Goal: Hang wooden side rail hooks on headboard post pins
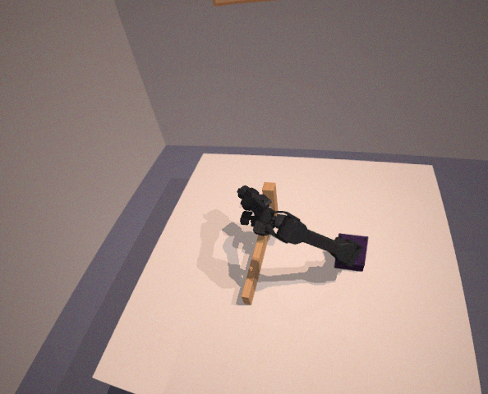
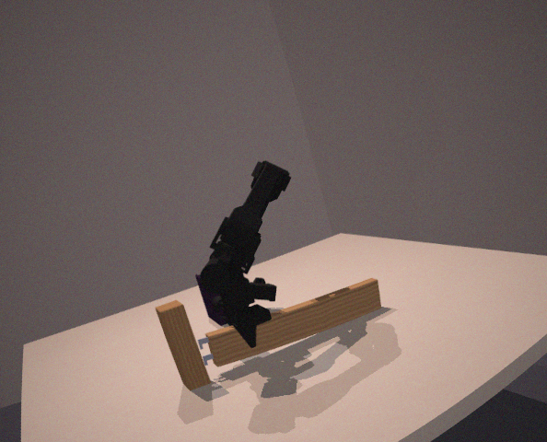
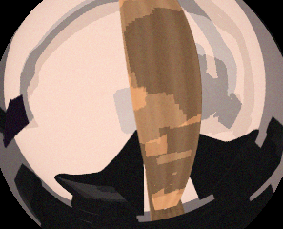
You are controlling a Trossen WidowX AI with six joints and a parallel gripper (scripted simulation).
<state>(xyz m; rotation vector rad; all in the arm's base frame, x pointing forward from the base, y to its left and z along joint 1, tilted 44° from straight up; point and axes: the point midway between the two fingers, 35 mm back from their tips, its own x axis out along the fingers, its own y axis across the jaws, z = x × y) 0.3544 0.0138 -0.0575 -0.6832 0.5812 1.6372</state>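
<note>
My gripper tip is 20 mm short of the headboard post, 140 mm to the left of it and 40 mm below it.
</note>
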